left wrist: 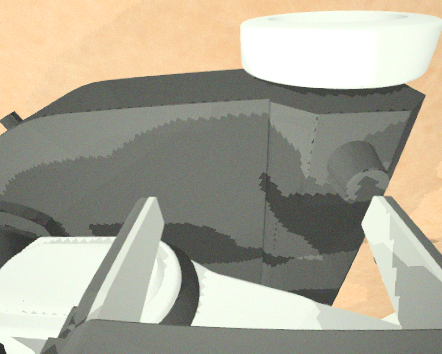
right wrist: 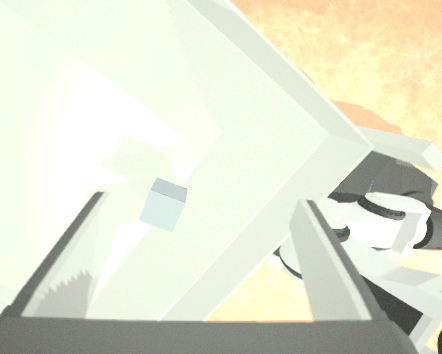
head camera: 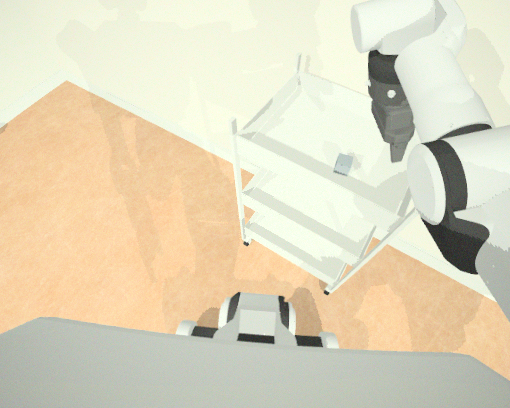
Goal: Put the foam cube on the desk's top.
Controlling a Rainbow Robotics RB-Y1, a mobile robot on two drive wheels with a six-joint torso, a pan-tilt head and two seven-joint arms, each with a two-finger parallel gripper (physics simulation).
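Note:
A small pale blue-grey foam cube rests on the top tray of a white three-tier cart, near its front edge in the head view. My right gripper is open and empty. It is above the cart's right side in the head view, to the right of the cube; in the right wrist view the cube shows left of the middle between the fingers. My left gripper is open and empty, over the robot's own dark base. A desk cannot be made out in these views.
The robot's base has a white wheel beside it. The cart's raised corner posts and tray rims stand around the cube. A pale wall rises behind the cart, and tan floor lies at the left.

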